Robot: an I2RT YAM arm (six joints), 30 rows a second.
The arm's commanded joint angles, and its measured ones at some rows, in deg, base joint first. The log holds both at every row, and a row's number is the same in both.
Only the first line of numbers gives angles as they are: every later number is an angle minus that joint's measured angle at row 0.
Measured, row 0:
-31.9, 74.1, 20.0, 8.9, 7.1, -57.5
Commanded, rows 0 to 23:
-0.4, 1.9, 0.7, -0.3, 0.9, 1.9
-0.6, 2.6, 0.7, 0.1, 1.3, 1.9
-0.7, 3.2, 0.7, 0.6, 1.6, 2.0
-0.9, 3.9, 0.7, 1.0, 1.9, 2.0
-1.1, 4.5, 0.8, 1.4, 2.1, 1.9
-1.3, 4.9, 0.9, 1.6, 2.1, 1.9
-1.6, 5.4, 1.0, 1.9, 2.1, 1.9
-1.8, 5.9, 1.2, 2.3, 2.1, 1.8
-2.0, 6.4, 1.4, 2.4, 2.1, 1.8
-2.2, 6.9, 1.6, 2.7, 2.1, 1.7
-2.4, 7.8, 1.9, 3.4, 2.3, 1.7
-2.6, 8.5, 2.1, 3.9, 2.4, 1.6
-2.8, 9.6, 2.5, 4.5, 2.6, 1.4
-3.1, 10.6, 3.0, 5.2, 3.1, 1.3
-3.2, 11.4, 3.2, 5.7, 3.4, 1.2
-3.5, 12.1, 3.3, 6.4, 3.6, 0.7
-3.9, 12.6, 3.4, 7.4, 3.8, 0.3
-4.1, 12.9, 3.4, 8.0, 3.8, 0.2
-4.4, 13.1, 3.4, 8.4, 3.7, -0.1
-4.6, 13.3, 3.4, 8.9, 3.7, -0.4
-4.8, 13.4, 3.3, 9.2, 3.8, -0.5
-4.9, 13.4, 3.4, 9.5, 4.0, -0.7
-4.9, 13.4, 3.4, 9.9, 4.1, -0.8
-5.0, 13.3, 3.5, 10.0, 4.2, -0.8
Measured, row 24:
-4.5, 12.1, 4.0, 11.7, 3.2, -0.5
